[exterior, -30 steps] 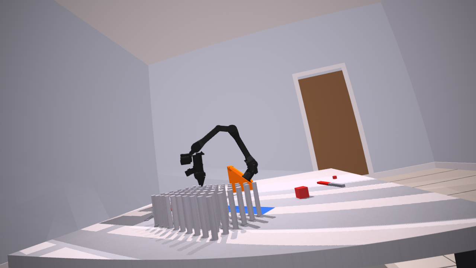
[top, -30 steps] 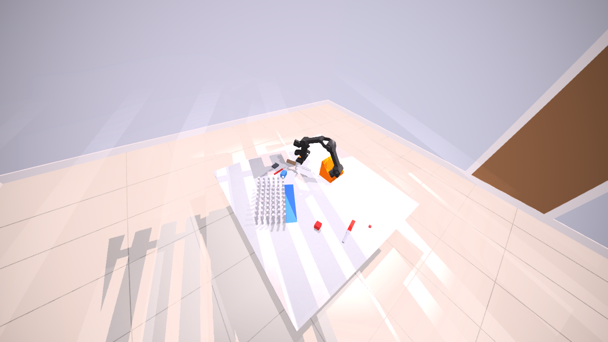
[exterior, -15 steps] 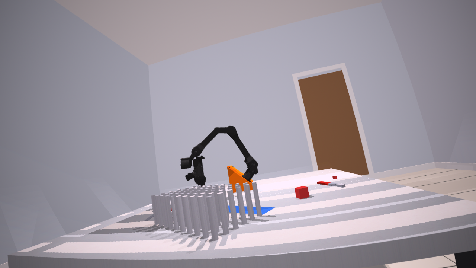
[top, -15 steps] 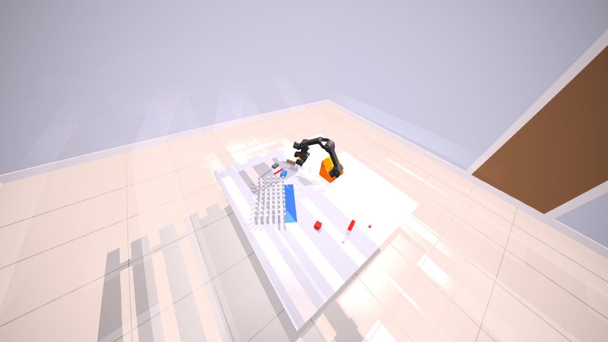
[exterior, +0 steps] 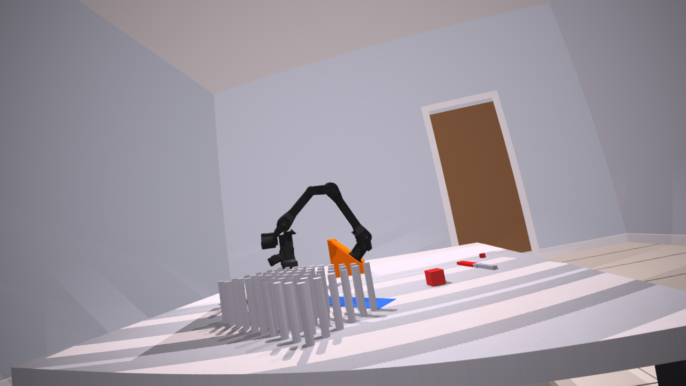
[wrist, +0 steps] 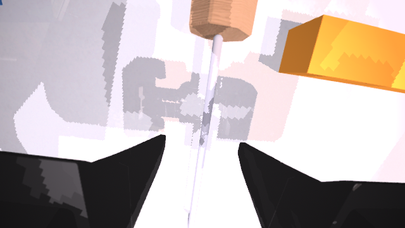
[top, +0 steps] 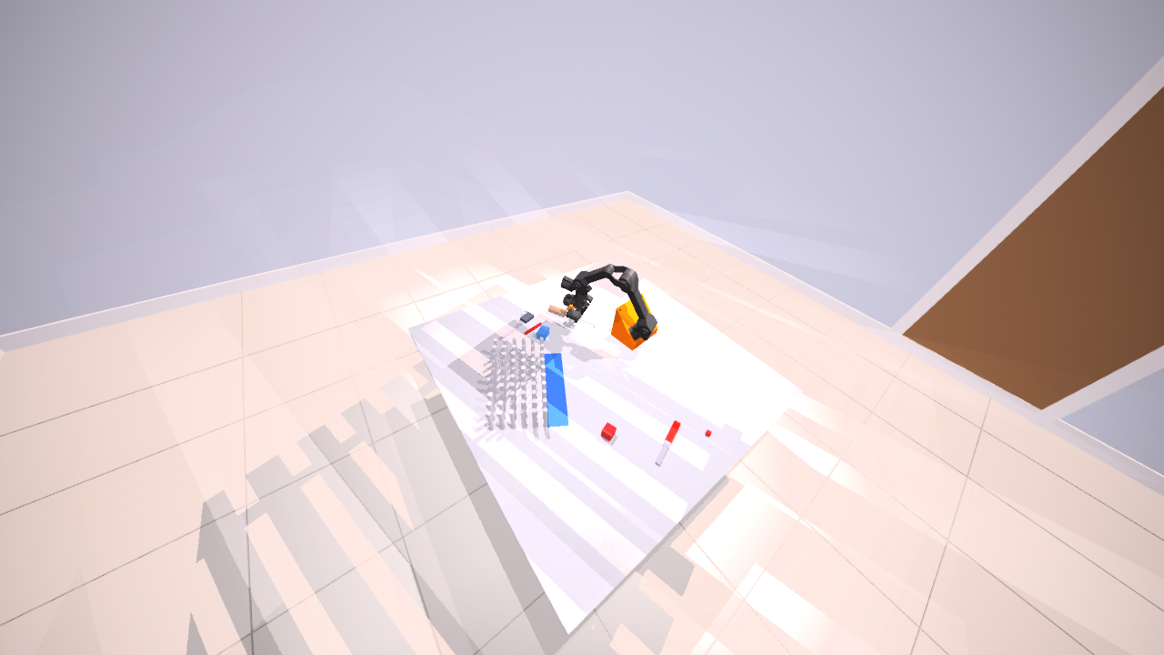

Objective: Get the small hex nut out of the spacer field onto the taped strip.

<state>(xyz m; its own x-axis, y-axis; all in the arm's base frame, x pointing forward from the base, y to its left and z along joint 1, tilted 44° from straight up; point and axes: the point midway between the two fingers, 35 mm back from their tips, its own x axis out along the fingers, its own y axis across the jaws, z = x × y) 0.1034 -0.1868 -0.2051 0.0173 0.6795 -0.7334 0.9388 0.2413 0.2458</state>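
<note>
The yellow bar lies 13 cm behind my gripper tip and 13 cm to the right of it. Round my gripper tip: blue block (20 cm ahead, 3 cm to the right); blue taped strip (35 cm ahead, 23 cm to the left, 1 cm below); thin red stick (17 cm ahead, 10 cm to the right, 1 cm below).
</note>
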